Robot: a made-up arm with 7 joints. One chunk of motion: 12 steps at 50 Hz.
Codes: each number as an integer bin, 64 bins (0 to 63) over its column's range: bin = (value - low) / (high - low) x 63, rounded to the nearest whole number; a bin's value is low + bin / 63 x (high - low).
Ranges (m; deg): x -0.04..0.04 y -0.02..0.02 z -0.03..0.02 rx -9..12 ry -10..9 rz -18..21
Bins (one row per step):
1: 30 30 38 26 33 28
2: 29 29 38 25 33 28
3: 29 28 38 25 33 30
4: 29 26 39 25 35 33
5: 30 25 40 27 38 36
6: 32 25 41 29 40 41
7: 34 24 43 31 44 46
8: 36 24 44 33 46 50
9: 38 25 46 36 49 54
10: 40 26 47 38 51 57
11: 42 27 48 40 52 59
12: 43 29 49 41 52 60
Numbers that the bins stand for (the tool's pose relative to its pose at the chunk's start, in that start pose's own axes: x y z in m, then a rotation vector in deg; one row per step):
1: -0.0019 -0.0010 0.0002 -0.33 -0.05 -0.67
2: -0.0032 -0.0016 0.0002 -0.67 -0.05 -0.67
3: -0.0032 -0.0022 0.0002 -0.67 -0.05 0.57
4: -0.0032 -0.0035 0.0010 -0.67 0.56 2.43
5: -0.0019 -0.0041 0.0017 0.00 1.46 4.29
6: 0.0006 -0.0041 0.0025 0.67 2.06 7.38
7: 0.0032 -0.0048 0.0041 1.33 3.27 10.48
8: 0.0057 -0.0048 0.0049 2.00 3.87 12.95
9: 0.0083 -0.0041 0.0065 3.00 4.78 15.43
10: 0.0108 -0.0035 0.0073 3.67 5.38 17.29
11: 0.0133 -0.0029 0.0081 4.33 5.68 18.52
12: 0.0146 -0.0016 0.0089 4.67 5.68 19.14

